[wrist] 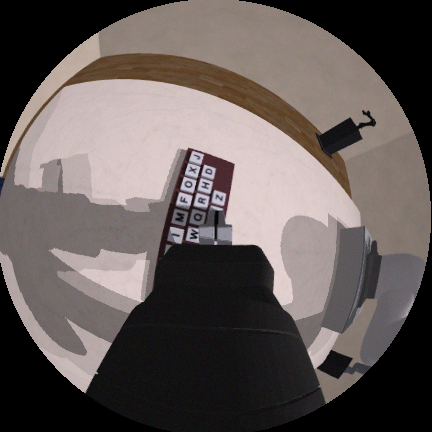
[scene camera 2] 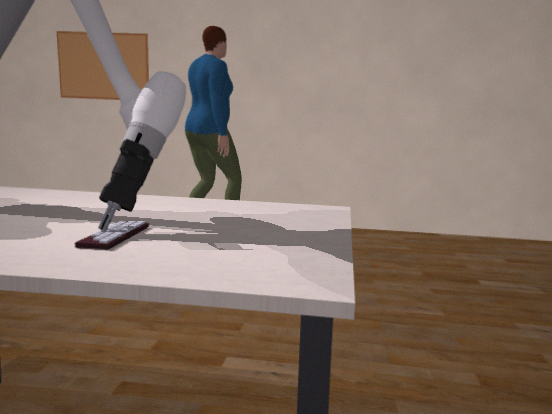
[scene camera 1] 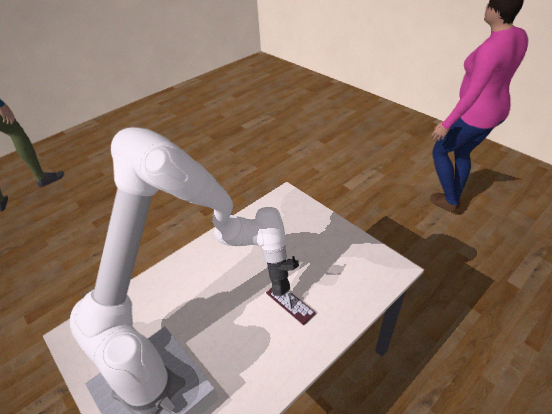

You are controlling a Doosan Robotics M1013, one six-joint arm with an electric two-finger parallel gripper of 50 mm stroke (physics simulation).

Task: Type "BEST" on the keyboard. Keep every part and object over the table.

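Seen in the pictures: gripper, fingertip midpoint: (wrist: pixel 216 218) (scene camera 2: pixel 102 229) (scene camera 1: pixel 289 307); arm's base at its link origin: (wrist: pixel 366 276) (scene camera 1: pixel 148 388).
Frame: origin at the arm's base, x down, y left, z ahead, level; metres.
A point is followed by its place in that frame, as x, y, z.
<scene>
The dark red keyboard (scene camera 1: pixel 305 318) @(0.078, -0.257, 0.555) (scene camera 2: pixel 91 244) @(0.081, -0.270, 0.566) (wrist: pixel 223 172) @(0.079, -0.244, 0.548) lies flat on the table with rows of white letter keys. In the wrist view J, X, O, F, M, I, D, H, R, Q, W and Z can be read. The M and Q keys are in shadow. My gripper (scene camera 1: pixel 291 306) @(0.072, -0.179, 0.559) (scene camera 2: pixel 103 228) @(0.072, -0.179, 0.559) (wrist: pixel 216 218) @(0.072, -0.179, 0.559) is shut and empty, tilted, with its fingertips low at the keys, beside Q and next to Z. The fingertips partly cover a key there; whether they touch it I cannot tell. No B, E, S or T can be read; the gripper body hides the near part of the keyboard.
The keyboard lies on the pale table (scene camera 1: pixel 350 310) @(0.092, -0.383, 0.693) (scene camera 2: pixel 200 282) @(0.091, -0.465, 0.805) (wrist: pixel 125 115) @(0.091, -0.345, 0.719), inward from its edges. The arm's grey base plate (scene camera 1: pixel 197 387) @(-0.002, -0.131, 0.098) (wrist: pixel 345 280) @(0.049, -0.023, 0.161) is at one end. A person in pink (scene camera 1: pixel 492 82) and one in blue (scene camera 2: pixel 206 95) stand away from the table.
</scene>
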